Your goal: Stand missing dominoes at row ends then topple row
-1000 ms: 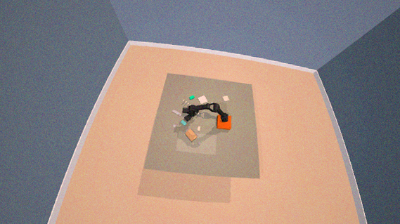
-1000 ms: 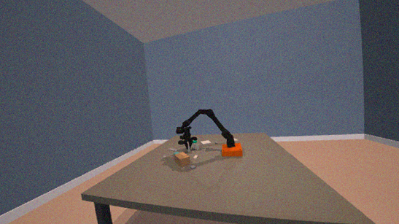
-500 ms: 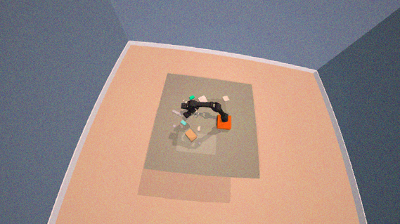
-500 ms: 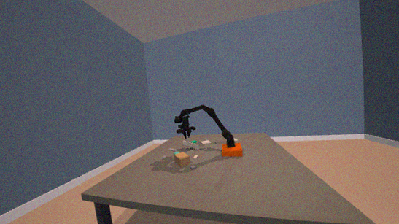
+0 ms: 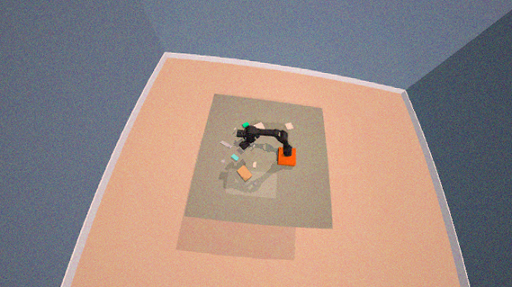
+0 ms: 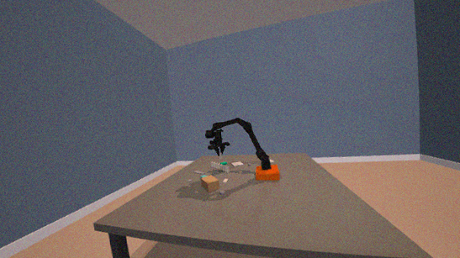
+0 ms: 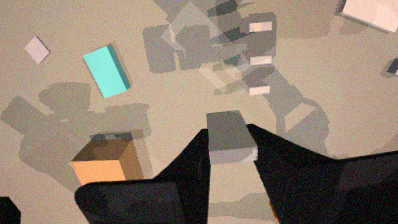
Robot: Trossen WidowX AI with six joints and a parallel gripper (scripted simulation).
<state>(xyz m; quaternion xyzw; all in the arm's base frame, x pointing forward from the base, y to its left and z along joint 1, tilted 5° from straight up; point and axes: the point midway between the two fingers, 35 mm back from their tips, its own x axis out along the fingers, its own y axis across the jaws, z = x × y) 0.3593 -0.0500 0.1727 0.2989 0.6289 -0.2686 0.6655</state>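
Right now my gripper tip is 4 cm short of the tan box, 24 cm to the right of it and 13 cm above it. From my gripper tip the other things lie so: white flat block 11 cm behind, 25 cm to the right, 16 cm below; then teal block 13 cm ahead, 8 cm to the left, 15 cm below; then pale flat bar 22 cm ahead, 6 cm to the right, 16 cm below.
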